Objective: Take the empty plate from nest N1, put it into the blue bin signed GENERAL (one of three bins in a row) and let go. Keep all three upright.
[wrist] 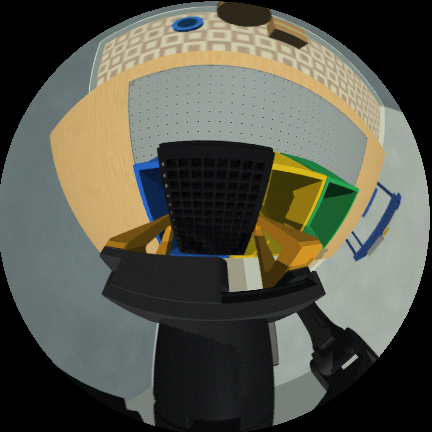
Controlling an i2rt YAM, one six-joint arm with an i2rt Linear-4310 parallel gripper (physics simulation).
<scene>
In view: my gripper [213,217], a black plate [213,189], a green bin [337,196], a yellow bin [292,192] and a blue bin [147,174].
</scene>
